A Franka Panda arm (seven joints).
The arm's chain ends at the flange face. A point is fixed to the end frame.
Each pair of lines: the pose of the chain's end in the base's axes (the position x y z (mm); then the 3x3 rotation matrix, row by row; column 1 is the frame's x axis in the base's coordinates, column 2 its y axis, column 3 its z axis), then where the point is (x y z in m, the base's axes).
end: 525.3 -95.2 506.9; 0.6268 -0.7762 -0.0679; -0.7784 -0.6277 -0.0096; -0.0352 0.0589 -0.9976
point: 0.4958 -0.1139 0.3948
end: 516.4 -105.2 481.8; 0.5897 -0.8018 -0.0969; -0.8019 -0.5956 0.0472; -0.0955 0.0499 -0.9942
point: 0.4829 -0.1165 0.3699
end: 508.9 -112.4 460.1; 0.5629 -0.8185 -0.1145; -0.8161 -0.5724 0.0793; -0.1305 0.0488 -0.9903
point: 0.4729 -0.1194 0.3486
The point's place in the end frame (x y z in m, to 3 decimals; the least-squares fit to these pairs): 0.000 0.028 0.114
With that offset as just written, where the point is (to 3 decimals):
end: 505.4 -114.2 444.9; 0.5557 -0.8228 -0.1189; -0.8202 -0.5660 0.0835; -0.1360 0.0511 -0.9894
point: 0.469 -0.121 0.334
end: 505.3 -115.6 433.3; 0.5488 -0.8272 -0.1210; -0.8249 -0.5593 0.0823; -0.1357 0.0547 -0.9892
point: 0.468 -0.122 0.322
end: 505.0 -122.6 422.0; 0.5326 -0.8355 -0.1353; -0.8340 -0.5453 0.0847; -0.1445 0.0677 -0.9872
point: 0.466 -0.128 0.311
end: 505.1 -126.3 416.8; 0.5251 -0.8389 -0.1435; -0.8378 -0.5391 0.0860; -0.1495 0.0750 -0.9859
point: 0.465 -0.132 0.307
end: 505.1 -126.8 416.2; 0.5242 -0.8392 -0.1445; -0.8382 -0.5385 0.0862; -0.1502 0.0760 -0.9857
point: 0.465 -0.132 0.306
